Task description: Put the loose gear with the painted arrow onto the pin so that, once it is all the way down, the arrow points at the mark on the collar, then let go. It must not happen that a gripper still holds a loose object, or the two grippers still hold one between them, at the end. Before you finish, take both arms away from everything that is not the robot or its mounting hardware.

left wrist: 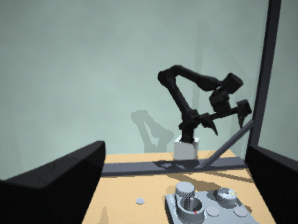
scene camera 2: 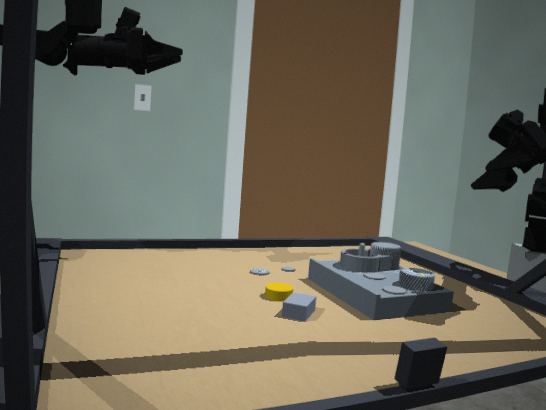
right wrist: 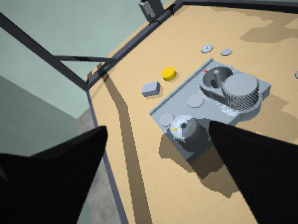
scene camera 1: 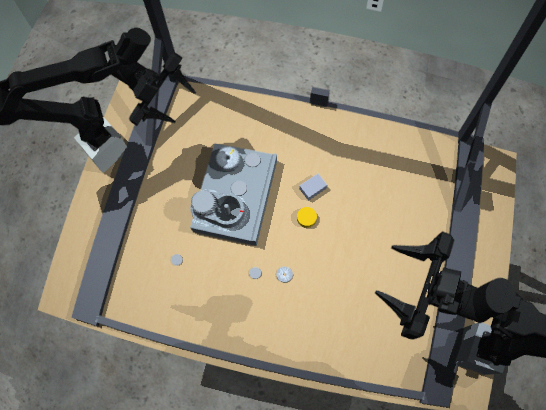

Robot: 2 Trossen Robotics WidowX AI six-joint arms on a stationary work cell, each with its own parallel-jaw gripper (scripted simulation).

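You can find my left gripper in scene camera 2 [181, 55], and it's in scene camera 1 and the left wrist view too, but in the right wrist view it's out of frame. On that left gripper, [left wrist: 69, 182] and [scene camera 1: 397, 299] are the same spot. As for my right gripper, it's there in the right wrist view [158, 128] and in scene camera 2 [479, 178], plus the left wrist view and scene camera 1. And on my right gripper, [left wrist: 241, 109] is the same spot as [scene camera 1: 178, 73].
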